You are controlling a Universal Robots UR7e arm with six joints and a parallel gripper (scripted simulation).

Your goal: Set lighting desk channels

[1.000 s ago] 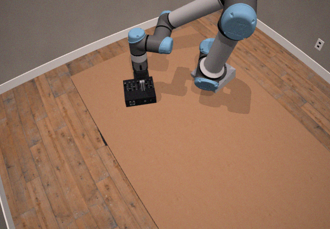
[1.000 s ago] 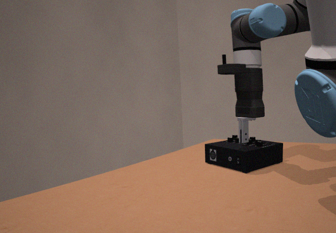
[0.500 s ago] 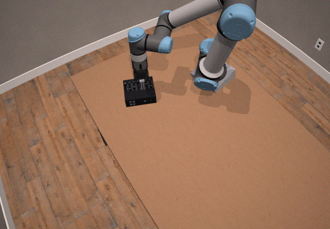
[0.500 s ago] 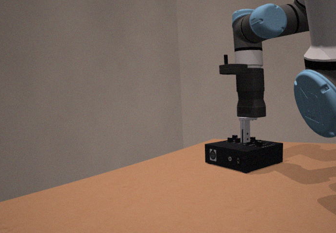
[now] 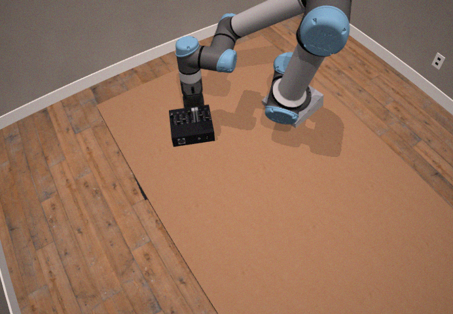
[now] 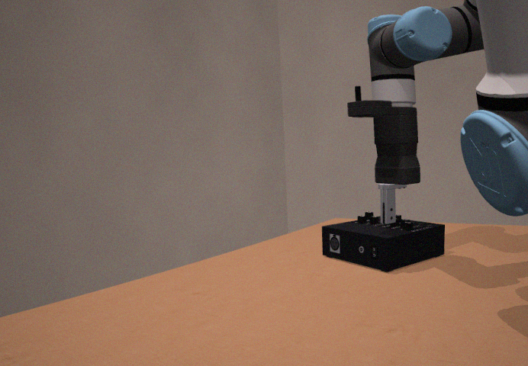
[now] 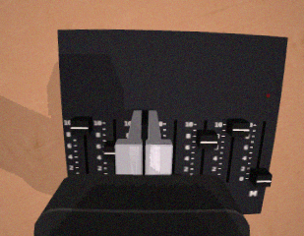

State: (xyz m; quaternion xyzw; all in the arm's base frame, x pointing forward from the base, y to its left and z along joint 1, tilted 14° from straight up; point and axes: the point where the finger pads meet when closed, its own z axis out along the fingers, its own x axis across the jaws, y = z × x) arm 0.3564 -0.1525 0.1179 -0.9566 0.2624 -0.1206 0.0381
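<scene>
My hand is 1 cm past the channel 3 fader cap, 1 cm to the left of it and 2 cm above it. Also, from my hand: channel 2 fader cap 3 cm behind, 2 cm below; master fader cap 6 cm ahead, 8 cm to the right, 2 cm below; channel 1 fader cap 4 cm behind, 2 cm to the left, 2 cm below.
</scene>
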